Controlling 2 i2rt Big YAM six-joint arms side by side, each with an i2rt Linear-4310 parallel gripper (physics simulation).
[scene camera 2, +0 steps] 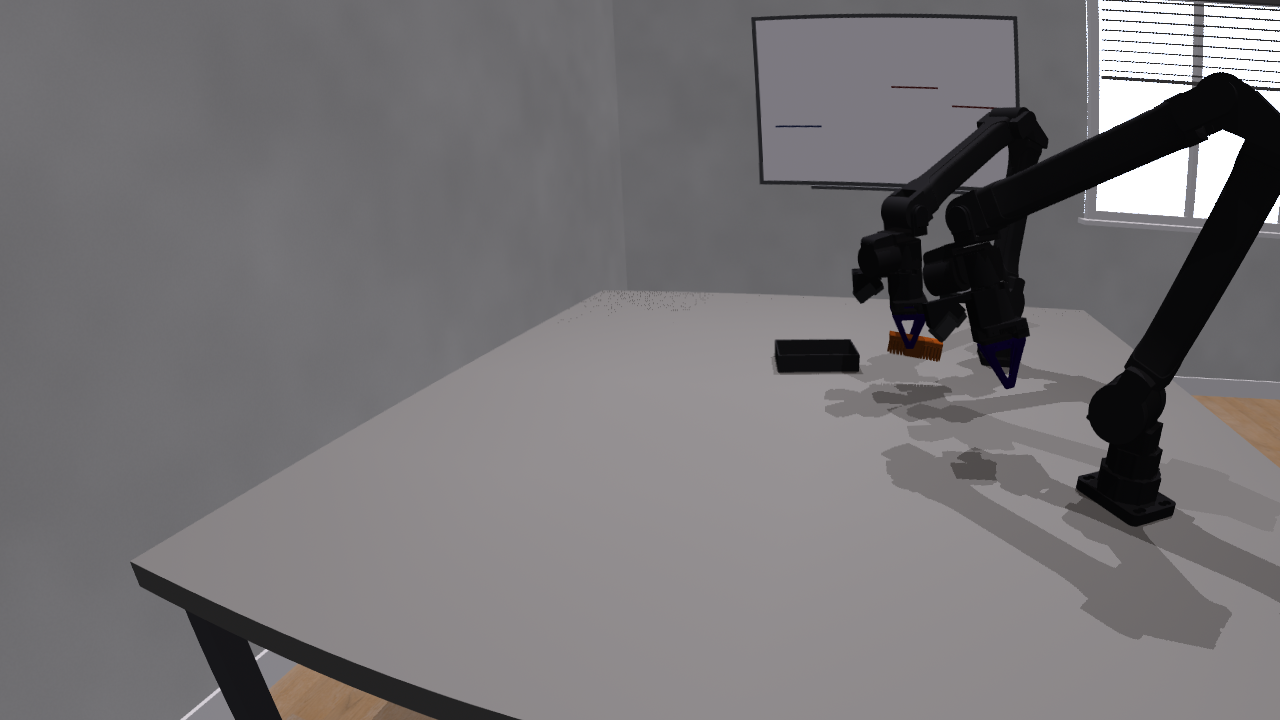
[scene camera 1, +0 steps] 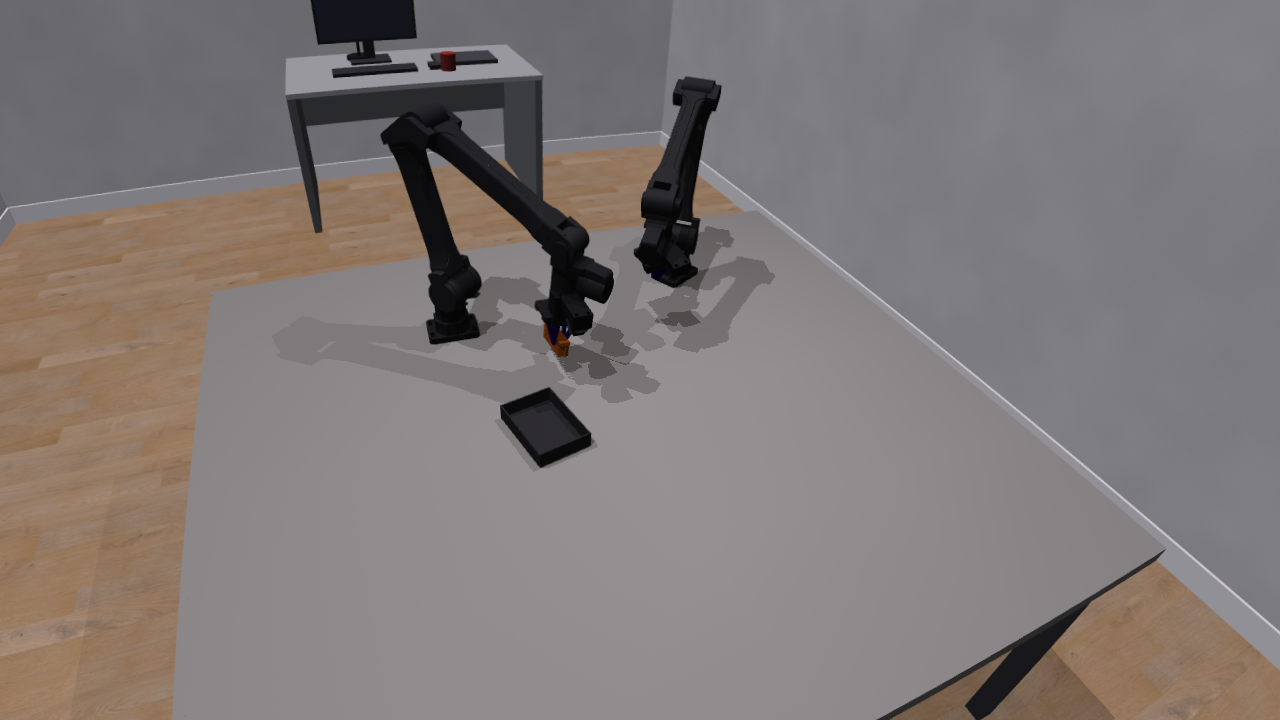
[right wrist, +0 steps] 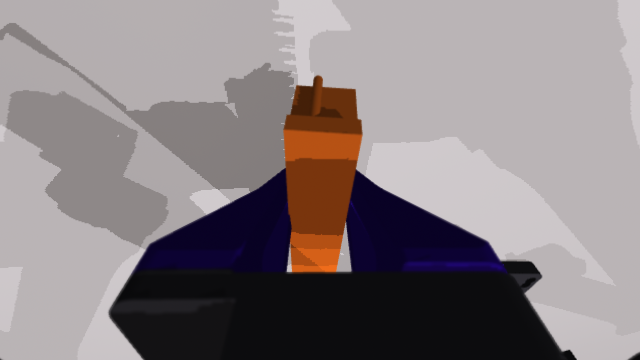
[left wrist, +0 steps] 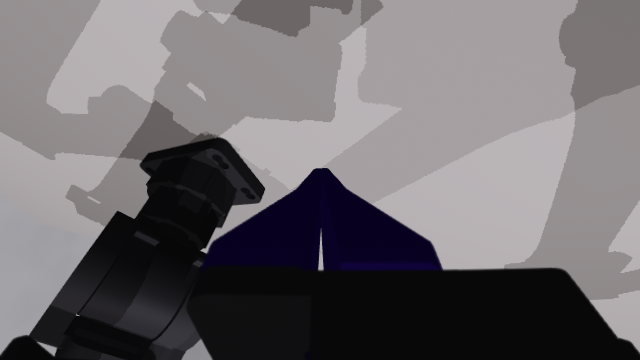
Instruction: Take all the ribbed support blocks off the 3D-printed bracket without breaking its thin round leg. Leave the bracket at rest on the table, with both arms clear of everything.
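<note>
The orange bracket (scene camera 1: 561,349) (scene camera 2: 930,343) (right wrist: 322,145) is held above the table, apart from its shadow. Its thin round leg (right wrist: 317,95) shows at the far end in the right wrist view, close to an orange block (right wrist: 346,103). Ribbed support teeth (scene camera 2: 926,354) run along the bracket's underside in scene camera 2. My right gripper (scene camera 1: 556,339) (scene camera 2: 910,345) (right wrist: 318,179) is shut on the bracket from both sides. My left gripper (scene camera 1: 659,275) (scene camera 2: 1009,385) (left wrist: 321,180) is shut and empty, apart from the bracket and above the table. The bracket's far side is hidden.
A black open tray (scene camera 1: 566,449) (scene camera 2: 816,362) stands on the grey table (scene camera 1: 671,555) (scene camera 2: 626,465), in front of the bracket in scene camera 1 and left of it in scene camera 2. An arm's base (left wrist: 205,160) shows beside the left gripper in the left wrist view.
</note>
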